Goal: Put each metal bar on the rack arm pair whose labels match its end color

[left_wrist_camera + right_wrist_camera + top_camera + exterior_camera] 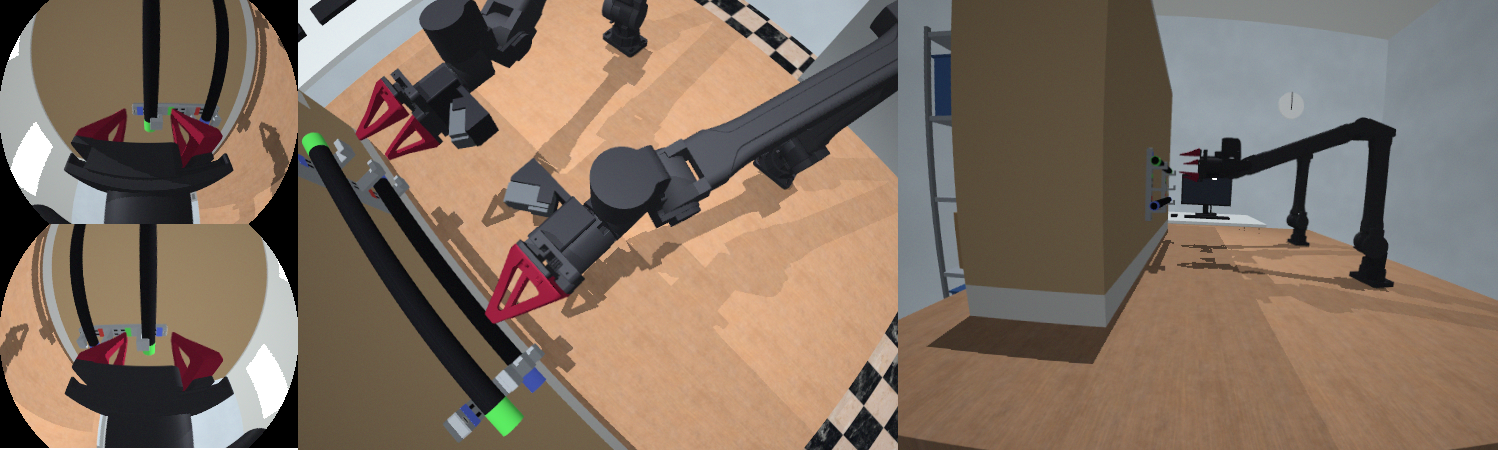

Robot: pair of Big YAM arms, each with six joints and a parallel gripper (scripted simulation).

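Now: the green-ended bar 15 cm to the right of my left hand and 8 cm ahead of it. The rest, counted from my left hand: brown wall: 27 cm ahead, 13 cm to the right, 8 cm above; then blue-ended bar: 15 cm to the right, 15 cm below, 8 cm ahead.
Right now my right hand is 15 cm to the right of the green-ended bar and 8 cm short of it. The rest, counted from my right hand: brown wall (27 cm ahead, 16 cm to the left, 8 cm above); blue-ended bar (15 cm to the left, 15 cm below, 8 cm ahead).
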